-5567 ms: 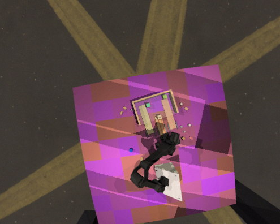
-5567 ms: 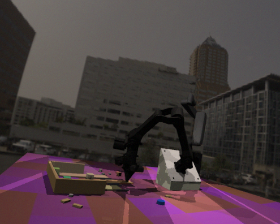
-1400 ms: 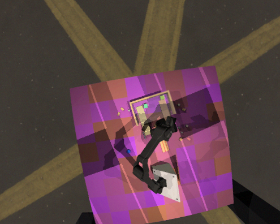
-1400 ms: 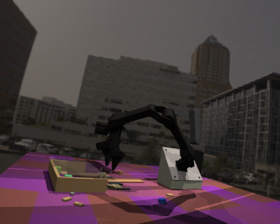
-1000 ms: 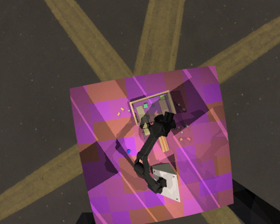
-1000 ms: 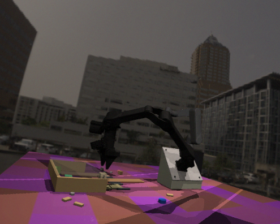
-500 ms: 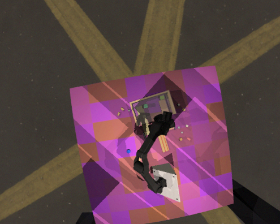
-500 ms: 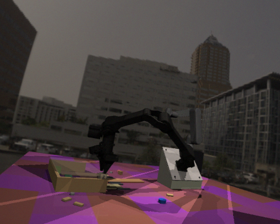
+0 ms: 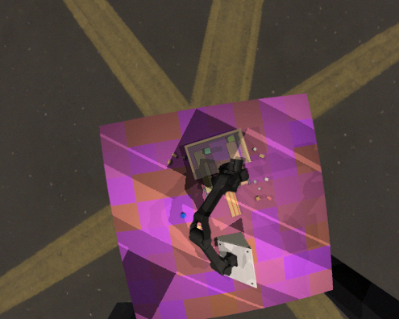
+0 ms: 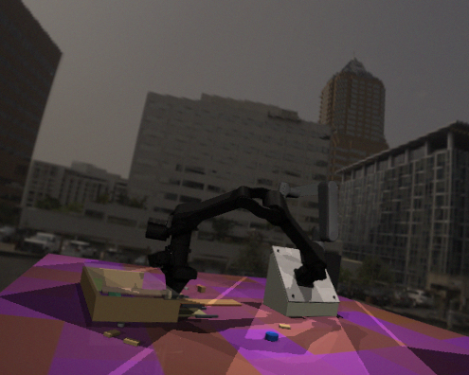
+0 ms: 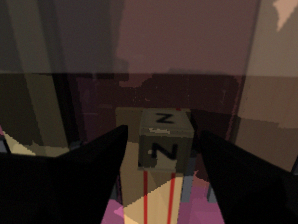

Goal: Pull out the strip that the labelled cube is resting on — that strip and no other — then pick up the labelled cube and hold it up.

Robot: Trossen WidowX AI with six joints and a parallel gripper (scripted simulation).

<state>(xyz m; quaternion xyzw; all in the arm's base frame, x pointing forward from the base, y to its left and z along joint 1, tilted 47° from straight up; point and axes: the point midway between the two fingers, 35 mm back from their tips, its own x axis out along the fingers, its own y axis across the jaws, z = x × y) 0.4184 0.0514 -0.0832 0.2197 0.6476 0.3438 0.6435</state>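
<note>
Right now my gripper tip is 1 cm below the pale cube marked n. The rest, counted from my gripper tip: blue piece: 19 cm behind, 27 cm to the left, 1 cm below.
</note>
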